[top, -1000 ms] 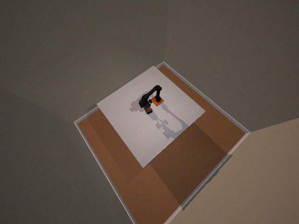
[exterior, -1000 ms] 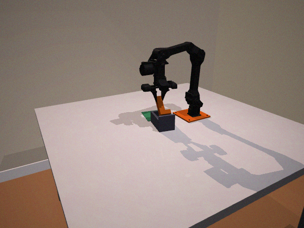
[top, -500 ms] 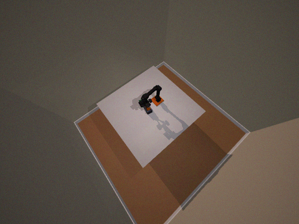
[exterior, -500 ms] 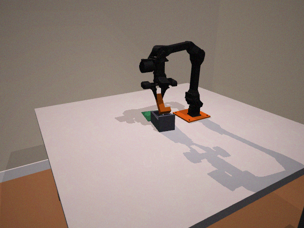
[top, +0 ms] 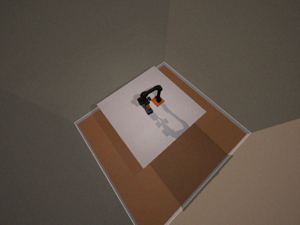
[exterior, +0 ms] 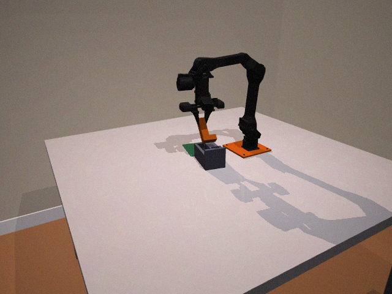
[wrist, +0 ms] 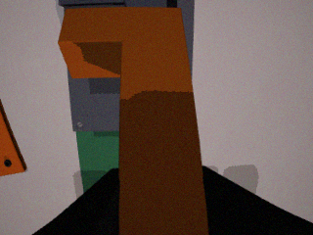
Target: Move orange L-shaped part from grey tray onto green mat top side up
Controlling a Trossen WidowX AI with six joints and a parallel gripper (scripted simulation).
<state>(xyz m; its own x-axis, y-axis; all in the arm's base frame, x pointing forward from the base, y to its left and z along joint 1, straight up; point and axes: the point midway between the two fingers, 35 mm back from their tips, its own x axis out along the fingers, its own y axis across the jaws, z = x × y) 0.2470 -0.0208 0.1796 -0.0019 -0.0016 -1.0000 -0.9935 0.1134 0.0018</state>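
Right now the green mat is 20 mm behind my gripper tip, 90 mm to the right of it and 170 mm below it. Also, from my gripper tip: orange L-shaped part (10 mm behind, 30 mm to the left, 30 mm below).
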